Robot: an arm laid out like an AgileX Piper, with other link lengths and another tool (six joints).
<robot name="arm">
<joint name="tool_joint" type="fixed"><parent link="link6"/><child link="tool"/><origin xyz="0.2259 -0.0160 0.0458" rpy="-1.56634 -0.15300 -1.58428"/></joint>
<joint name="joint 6" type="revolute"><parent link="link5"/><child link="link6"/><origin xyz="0.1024 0.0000 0.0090"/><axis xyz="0.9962 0 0.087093"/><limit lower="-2.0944" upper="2.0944"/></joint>
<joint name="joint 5" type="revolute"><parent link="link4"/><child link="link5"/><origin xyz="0.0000 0.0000 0.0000"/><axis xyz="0 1 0"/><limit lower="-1.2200" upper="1.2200"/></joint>
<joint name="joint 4" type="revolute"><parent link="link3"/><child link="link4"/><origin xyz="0.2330 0.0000 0.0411"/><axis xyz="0.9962 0 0.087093"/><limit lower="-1.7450" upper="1.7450"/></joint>
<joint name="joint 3" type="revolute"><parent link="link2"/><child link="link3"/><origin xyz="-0.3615 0.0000 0.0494"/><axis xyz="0 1 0"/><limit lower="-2.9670" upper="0.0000"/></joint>
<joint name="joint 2" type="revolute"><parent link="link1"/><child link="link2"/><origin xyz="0.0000 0.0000 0.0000"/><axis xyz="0 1 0"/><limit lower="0.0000" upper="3.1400"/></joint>
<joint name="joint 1" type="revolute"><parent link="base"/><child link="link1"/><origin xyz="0.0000 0.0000 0.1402"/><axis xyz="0 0 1"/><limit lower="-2.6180" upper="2.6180"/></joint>
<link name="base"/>
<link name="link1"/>
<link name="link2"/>
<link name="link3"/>
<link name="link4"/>
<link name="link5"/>
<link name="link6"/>
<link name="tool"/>
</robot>
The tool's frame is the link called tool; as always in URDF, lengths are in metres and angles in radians.
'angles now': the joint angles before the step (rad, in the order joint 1, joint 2, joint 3, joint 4, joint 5, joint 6). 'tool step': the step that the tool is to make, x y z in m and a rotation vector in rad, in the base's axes. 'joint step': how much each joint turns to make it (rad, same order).
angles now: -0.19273, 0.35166, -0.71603, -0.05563, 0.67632, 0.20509
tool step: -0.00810, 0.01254, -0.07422, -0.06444, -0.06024, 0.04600
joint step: 0.01816, -0.21042, 0.34339, 0.01764, -0.20592, -0.06617
